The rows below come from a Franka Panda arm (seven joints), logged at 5 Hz.
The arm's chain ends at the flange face. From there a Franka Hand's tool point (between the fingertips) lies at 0.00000 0.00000 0.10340 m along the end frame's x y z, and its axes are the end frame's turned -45 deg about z.
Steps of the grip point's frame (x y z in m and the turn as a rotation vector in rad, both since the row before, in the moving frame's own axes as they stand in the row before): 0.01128 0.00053 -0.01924 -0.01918 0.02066 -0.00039; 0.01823 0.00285 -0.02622 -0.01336 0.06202 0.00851; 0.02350 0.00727 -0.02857 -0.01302 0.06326 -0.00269; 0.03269 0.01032 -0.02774 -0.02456 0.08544 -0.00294; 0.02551 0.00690 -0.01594 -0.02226 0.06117 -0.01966; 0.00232 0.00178 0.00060 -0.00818 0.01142 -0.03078
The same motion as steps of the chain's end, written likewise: 0.00544 -0.00749 -0.01920 0.00105 0.02817 -0.00039; 0.00938 -0.00734 -0.02601 0.03441 0.05330 0.00851; 0.01619 -0.00780 -0.02835 0.03553 0.05394 -0.00269; 0.02239 -0.01136 -0.02733 0.04305 0.07778 -0.00294; 0.01685 -0.01026 -0.01572 0.02751 0.05899 -0.01966; 0.00147 -0.00012 0.00061 0.00229 0.01386 -0.03078
